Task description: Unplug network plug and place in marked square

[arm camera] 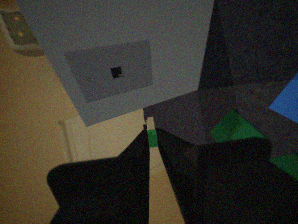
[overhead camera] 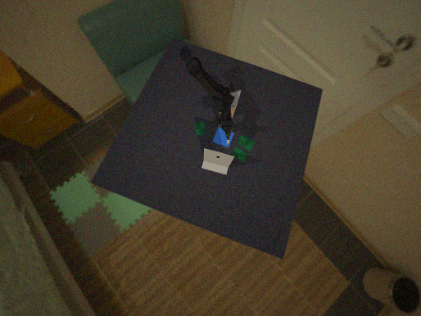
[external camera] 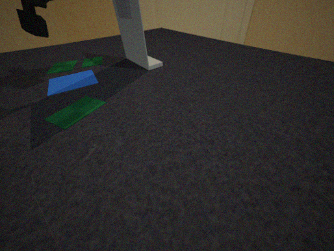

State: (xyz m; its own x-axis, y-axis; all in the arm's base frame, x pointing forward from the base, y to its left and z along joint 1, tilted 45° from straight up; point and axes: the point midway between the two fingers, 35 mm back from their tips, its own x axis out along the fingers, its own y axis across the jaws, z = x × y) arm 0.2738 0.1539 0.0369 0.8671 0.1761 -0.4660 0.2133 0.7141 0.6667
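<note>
The blue marked square is 8 cm behind my gripper tip, 4 cm to the right of it and 18 cm below it. From my gripper tip the other things lie so: white upright panel: 13 cm ahead, 1 cm to the right, 6 cm below.
</note>
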